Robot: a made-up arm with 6 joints. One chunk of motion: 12 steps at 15 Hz.
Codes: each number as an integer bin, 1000 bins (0 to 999) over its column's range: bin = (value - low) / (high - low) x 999, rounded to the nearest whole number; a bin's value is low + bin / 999 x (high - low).
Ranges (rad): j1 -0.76..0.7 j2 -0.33..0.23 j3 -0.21..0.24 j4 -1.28..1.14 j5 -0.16..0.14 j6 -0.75..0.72
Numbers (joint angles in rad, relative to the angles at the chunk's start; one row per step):
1: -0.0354 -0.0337 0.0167 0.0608 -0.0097 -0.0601
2: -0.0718 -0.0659 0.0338 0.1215 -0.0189 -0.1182
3: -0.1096 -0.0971 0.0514 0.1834 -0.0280 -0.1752
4: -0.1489 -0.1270 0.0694 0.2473 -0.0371 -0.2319
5: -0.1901 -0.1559 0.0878 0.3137 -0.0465 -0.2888
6: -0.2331 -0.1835 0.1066 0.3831 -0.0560 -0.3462
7: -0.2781 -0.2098 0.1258 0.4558 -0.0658 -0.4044
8: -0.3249 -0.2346 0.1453 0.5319 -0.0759 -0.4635
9: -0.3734 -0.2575 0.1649 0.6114 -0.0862 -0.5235
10: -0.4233 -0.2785 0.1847 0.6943 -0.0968 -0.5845
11: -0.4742 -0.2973 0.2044 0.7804 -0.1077 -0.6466
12: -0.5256 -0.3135 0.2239 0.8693 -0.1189 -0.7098
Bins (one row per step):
1: 496 529 503 553 500 469
2: 471 471 541 579 470 429
3: 445 415 580 604 440 391
4: 418 362 620 630 409 352
5: 390 311 661 658 378 313
6: 361 261 703 687 346 274
7: 330 214 745 717 314 235
8: 298 170 789 748 280 195
9: 265 129 832 781 246 154
10: 230 92 876 815 210 112
11: 196 58 920 851 174 70
12: 160 29 963 887 137 27

